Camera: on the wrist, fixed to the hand. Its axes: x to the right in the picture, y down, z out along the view.
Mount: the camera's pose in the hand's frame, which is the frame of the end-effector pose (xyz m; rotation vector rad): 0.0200 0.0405 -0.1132 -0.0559 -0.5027 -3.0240
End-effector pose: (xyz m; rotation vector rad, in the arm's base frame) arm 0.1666 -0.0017 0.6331 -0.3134 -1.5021 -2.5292
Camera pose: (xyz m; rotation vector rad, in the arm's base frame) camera 0.1482 -0.1214 0.6198 -0.7258 0.2518 0.2349
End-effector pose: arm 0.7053 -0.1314 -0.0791 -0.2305 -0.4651 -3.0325
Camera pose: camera 0.6735 -0.2050 -0.1709 0.0319 0.1340 0.1196
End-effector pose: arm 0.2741 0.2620 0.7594 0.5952 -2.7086 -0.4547
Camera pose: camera 0.2860 0.2614 0.8807 -2.4270 -0.3866 0.5834
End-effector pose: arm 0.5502 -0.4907 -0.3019 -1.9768 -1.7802 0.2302
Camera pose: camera 0.6373 -0.4991 -0.2170 -1.9177 2.3886 0.3731
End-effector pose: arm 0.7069 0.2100 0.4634 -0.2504 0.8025 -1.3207
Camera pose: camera 0.6652 0.2329 0.3512 1.1378 0.4900 1.6818
